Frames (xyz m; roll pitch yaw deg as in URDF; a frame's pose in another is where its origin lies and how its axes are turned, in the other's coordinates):
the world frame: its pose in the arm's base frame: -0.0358 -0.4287 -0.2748 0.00 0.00 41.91
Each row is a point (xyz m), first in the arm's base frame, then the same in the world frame.
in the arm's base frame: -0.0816 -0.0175 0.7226
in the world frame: 0.2406 0.3366 0.9974
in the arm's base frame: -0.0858 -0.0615 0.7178
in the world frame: 0.2081 0.3067 0.9926
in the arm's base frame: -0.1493 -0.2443 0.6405
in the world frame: 0.0387 0.2130 0.9153
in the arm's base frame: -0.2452 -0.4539 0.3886
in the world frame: -0.1727 0.1211 0.6634
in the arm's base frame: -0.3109 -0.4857 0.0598
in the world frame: -0.2428 0.1413 0.3346
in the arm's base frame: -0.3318 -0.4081 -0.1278
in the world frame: -0.2065 0.2130 0.1470
